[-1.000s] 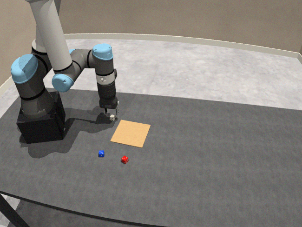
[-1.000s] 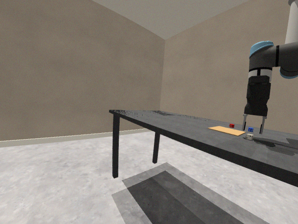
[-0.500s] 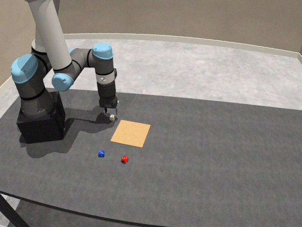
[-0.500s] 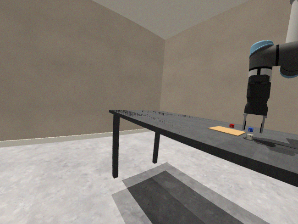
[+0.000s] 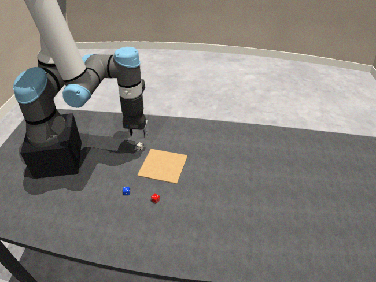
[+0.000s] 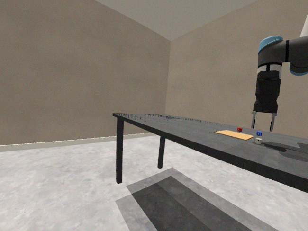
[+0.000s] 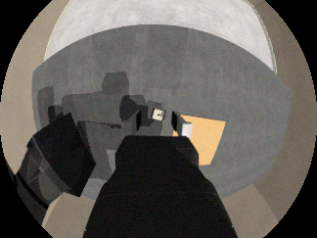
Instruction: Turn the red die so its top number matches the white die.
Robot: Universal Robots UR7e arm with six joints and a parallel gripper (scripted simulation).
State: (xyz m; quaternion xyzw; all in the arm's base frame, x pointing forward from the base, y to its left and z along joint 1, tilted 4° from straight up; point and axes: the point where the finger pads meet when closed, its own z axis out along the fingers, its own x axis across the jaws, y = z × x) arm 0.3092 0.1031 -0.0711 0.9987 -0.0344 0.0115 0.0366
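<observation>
Right now the red die is 100 mm ahead of my hand, 250 mm to the right of it and 60 mm below it. From my hand the other things lie so: blue die (230 mm to the right, 60 mm below); then white die (10 mm to the right, 60 mm below); then tan mat (100 mm ahead, 90 mm to the right, 70 mm below).
</observation>
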